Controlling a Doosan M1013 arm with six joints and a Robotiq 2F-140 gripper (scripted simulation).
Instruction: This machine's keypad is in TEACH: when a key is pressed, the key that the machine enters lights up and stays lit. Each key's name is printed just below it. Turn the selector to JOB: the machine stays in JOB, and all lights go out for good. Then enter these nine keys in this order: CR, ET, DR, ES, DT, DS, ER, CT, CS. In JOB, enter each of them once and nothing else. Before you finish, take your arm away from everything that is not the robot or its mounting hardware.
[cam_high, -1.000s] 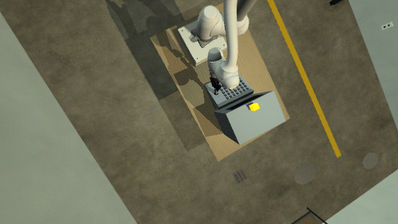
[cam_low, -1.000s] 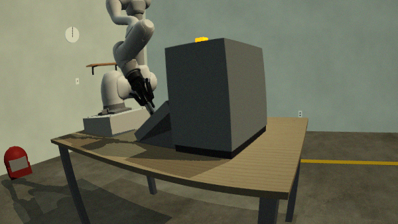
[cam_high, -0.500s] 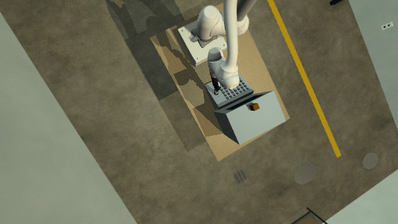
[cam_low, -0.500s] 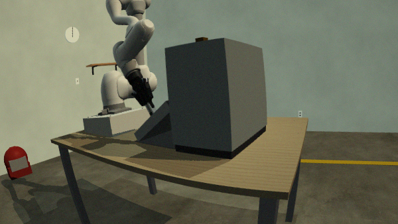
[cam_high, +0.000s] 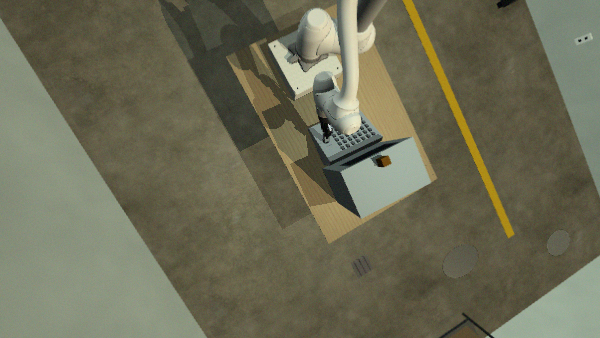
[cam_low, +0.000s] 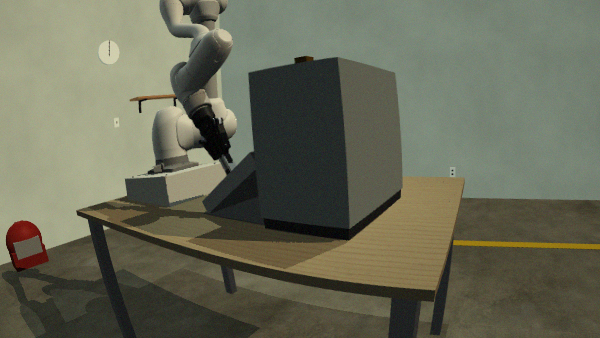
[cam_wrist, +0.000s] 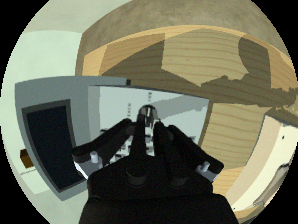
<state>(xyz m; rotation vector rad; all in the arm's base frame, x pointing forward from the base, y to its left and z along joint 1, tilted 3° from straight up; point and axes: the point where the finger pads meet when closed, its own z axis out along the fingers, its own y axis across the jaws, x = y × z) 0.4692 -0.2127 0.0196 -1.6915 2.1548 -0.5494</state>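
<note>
The black selector knob lies 10 mm ahead of my hand, 10 mm to the right of it and 20 mm below it. From my hand the other things lie so: key (20 mm ahead, 190 mm to the left, 50 mm below); sloped keypad (60 mm ahead, 100 mm to the left, 70 mm below).
</note>
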